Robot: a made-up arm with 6 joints.
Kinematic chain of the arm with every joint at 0, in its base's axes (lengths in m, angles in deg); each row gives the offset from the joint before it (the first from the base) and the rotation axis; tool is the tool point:
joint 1: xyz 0 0 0.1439 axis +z
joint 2: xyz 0 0.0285 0 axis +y
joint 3: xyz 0 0 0.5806 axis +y
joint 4: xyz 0 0 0.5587 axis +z
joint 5: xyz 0 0 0 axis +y
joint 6: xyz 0 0 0.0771 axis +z
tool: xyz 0 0 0
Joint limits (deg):
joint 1: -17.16..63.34
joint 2: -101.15..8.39
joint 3: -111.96..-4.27
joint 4: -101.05..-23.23
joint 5: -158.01..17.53
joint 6: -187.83..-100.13
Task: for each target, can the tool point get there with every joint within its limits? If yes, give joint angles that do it. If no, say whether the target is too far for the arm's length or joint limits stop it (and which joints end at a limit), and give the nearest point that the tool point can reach.
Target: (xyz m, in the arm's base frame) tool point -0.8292 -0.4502 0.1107
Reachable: yes | joints 34.67 -60.90 -65.78 -93.32 -108.67 -147.06
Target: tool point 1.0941 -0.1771 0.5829
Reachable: no: joint limits stop it (at a limit: joint 1, joint 2, joint 3, joint 4) | nearest point 0.1396 0.0228 1.2066 | short by 1.158 m
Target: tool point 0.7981 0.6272 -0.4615
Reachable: no: joint limits stop it (at a limit: joint 1, joint 2, joint 3) | nearest point -0.1753 0.1398 -0.4380 | short by 1.089 m
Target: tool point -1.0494 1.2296 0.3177
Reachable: no: too far | nearest point -1.0688 0.4375 0.2903 | short by 0.793 m
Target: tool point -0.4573 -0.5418 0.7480
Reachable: yes | joints 53.71 -7.40 -79.89 -85.25 -14.65 -108.02
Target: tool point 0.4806 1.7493 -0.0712
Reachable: no: too far | nearest point -0.2138 0.1744 -0.4210 | short by 1.756 m
